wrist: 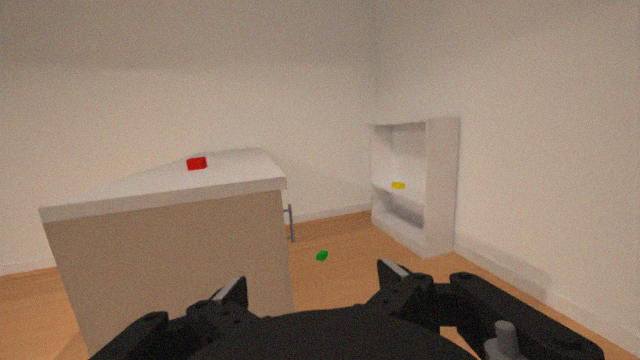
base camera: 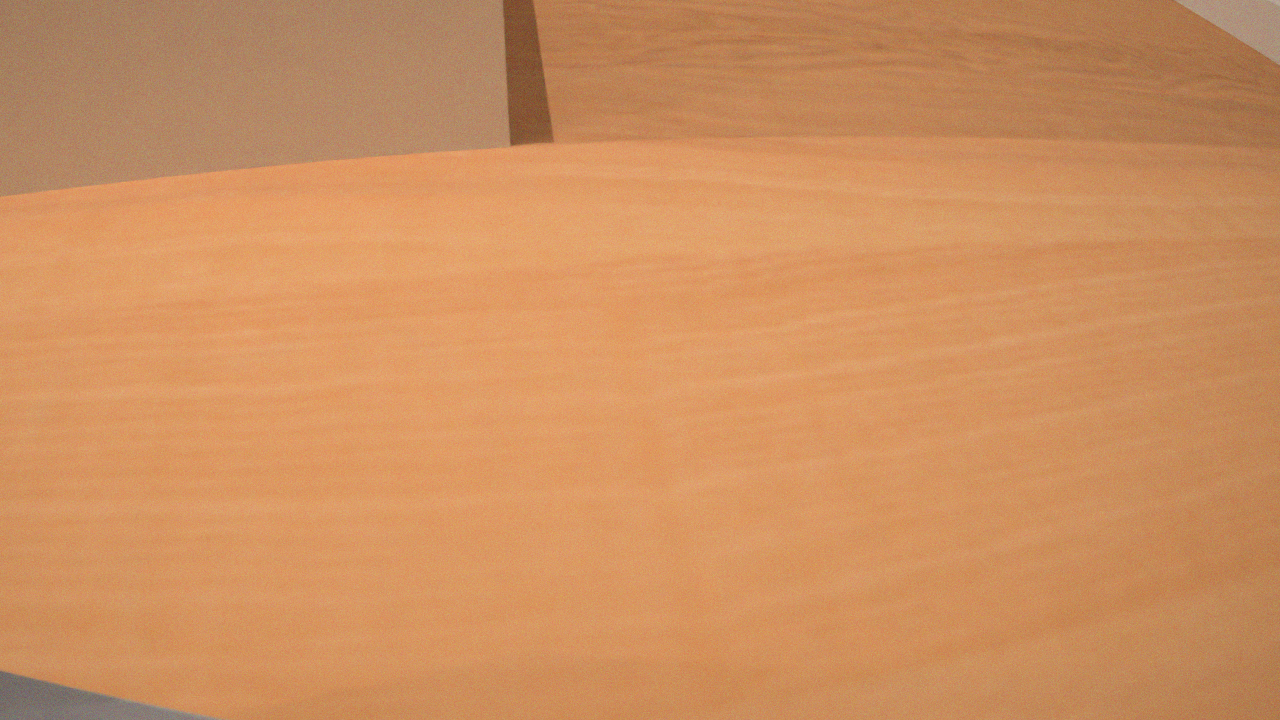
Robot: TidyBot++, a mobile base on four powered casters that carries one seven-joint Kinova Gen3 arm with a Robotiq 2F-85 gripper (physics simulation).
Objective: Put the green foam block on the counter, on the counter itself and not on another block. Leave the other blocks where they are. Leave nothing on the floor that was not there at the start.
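Frame: origin at the arm's base, x left, y back, z up, level; millimetres.
Seen in the pictures: gripper, fingertip midpoint: (wrist: 313, 282).
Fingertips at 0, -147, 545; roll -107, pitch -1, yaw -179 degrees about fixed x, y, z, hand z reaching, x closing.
Pixels of each thing's top centre, then the offset from my fingertips to it, as dx, dy, dz. "*": a spot on its surface instead. Level surfaces: height alone.
- green foam block, top centre: (wrist: 321, 253) -56, -1605, -897
- red block, top centre: (wrist: 196, 158) +491, -928, +13
- grey handle, surface spot: (wrist: 291, 223) * +68, -594, -200
- Wooden floor, surface height: dz -942
The green foam block (wrist: 322, 255) lies on the wooden floor in the wrist view, just right of the counter's near corner side and beyond my fingertips. The counter (wrist: 165, 200) has a light grey top and a tan side panel; its side (base camera: 250, 80) also shows at the upper left of the base camera view. A red block (wrist: 196, 163) sits on the counter top. My gripper (wrist: 313, 282) is open, with no object between its fingers, and is well apart from the green block. The green block does not show in the base camera view.
A white shelf unit (wrist: 441, 185) stands against the right wall, with a yellow block (wrist: 398, 185) on its middle shelf. A grey handle (wrist: 291, 223) sticks out from the counter's right side. Wooden floor (base camera: 626, 402) (wrist: 335, 285) extends in front of the counter and to its right.
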